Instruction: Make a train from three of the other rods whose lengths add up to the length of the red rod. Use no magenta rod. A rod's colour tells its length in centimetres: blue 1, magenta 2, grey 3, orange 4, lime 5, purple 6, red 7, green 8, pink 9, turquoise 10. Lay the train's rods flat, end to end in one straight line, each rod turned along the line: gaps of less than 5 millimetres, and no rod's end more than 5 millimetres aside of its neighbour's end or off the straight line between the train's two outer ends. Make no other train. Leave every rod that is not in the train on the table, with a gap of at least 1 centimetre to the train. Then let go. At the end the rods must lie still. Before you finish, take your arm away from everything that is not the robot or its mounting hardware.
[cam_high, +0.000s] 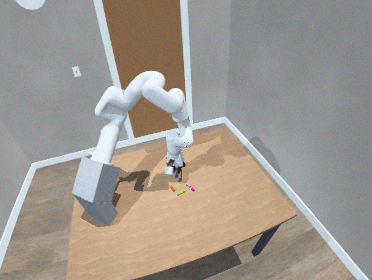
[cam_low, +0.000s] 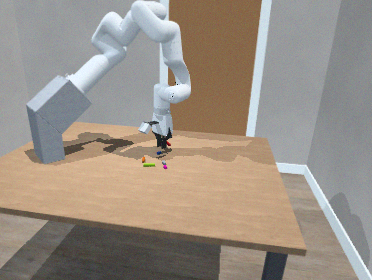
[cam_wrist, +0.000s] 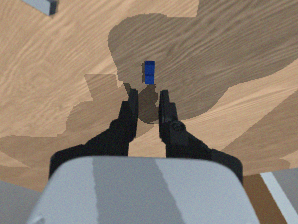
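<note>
Right now the lime rod is 15 cm to the right of my hand, 4 cm below it and 3 cm ahead of it. Round my hand: orange rod 12 cm to the right, 4 cm below, 2 cm behind; grey rod 10 cm to the right, 8 cm ahead, 4 cm below; red rod 12 cm to the left, 4 cm below, 4 cm behind.
</note>
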